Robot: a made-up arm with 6 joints.
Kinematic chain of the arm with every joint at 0, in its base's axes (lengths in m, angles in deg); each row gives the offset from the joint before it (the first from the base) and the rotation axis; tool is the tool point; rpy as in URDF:
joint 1: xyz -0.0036 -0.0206 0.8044 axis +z
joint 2: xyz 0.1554 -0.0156 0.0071 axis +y
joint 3: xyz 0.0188 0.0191 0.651 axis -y
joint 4: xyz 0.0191 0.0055 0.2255 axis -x
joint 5: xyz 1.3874 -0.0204 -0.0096 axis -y
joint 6: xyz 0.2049 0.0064 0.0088 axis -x
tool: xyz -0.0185 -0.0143 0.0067 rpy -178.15 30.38 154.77
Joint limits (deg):
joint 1: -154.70..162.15
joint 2: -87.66..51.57
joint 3: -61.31..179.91
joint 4: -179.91..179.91
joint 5: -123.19..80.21
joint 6: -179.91..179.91
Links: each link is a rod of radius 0.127 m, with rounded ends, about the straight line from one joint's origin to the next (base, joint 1, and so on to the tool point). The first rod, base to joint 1, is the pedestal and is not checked.
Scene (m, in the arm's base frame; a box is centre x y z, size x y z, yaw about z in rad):
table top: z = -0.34
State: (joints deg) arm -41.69 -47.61 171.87 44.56 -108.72 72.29
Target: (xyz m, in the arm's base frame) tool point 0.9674 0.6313 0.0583
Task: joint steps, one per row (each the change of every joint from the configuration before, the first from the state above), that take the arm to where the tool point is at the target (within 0.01 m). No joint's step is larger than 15 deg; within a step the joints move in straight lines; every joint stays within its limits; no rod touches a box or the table.
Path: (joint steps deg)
1: -13.65 -1.17 0.44 -1.86 -0.02 0.16
2: -13.65 -1.18 0.45 -1.86 -0.03 0.16
3: -13.65 -1.17 0.44 -1.86 -0.02 0.15
4: -13.65 -1.18 0.44 -1.86 -0.03 0.16
5: -13.65 -1.17 0.45 -1.86 -0.02 0.16
6: -13.65 -1.18 0.44 -1.86 -0.03 0.16
7: -13.65 -1.17 0.44 -1.86 -0.02 0.15
8: -13.65 -1.18 0.45 -1.86 -0.03 0.16

